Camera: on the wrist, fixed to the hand. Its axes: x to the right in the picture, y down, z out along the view.
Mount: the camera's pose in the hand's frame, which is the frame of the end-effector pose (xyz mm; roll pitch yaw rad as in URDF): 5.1 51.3 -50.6 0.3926 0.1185 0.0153
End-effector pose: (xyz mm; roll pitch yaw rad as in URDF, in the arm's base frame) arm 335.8 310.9 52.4 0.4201 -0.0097 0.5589
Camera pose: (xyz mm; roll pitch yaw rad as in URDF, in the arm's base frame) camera 304.6 370.9 27.2 0.8144 0.0922 0.6213
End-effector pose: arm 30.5 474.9 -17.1 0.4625 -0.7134 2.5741
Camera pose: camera -21.9 427.1 -30.7 0.8042 -0.6124 2.6553
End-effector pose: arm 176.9 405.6 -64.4 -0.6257 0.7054 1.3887
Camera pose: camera 157.5 366.3 -121.8 -0.2908 0.8088 1.3062
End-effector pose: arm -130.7 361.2 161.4 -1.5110 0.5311 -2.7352
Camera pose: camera -128.3 413.9 112.1 -1.1902 0.5492 -2.8729
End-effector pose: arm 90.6 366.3 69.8 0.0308 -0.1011 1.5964
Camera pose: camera 37.5 375.0 21.6 0.4217 0.0169 1.6152
